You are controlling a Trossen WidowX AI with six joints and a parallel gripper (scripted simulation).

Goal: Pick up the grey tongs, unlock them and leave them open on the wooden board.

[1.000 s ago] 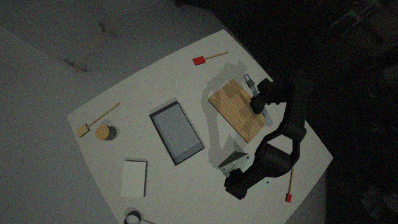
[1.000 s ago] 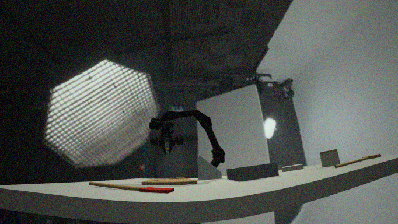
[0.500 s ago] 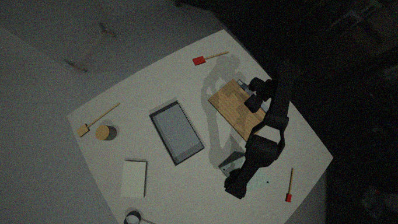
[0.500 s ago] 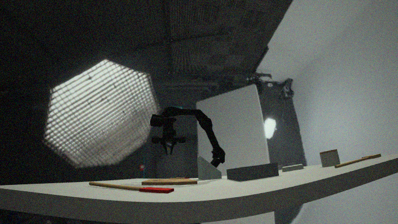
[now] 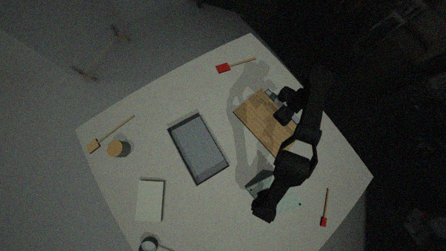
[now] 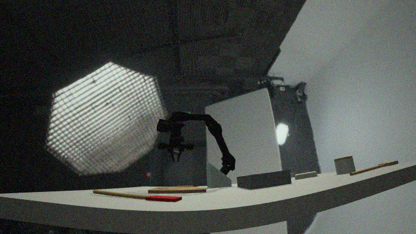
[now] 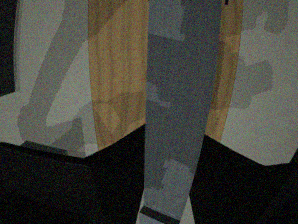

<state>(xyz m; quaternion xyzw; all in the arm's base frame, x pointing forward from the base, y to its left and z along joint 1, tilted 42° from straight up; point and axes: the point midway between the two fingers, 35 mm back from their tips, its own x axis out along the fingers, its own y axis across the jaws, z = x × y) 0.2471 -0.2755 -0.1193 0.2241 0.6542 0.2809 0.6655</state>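
Right now the wooden board is 14 cm below my gripper tip. The rest, counted from my gripper tip: red spatula (42 cm ahead, 7 cm to the right, 14 cm below); then white slab (5 cm ahead, 73 cm to the left, 14 cm below); then dark roasting tin (12 cm ahead, 40 cm to the left, 12 cm below).
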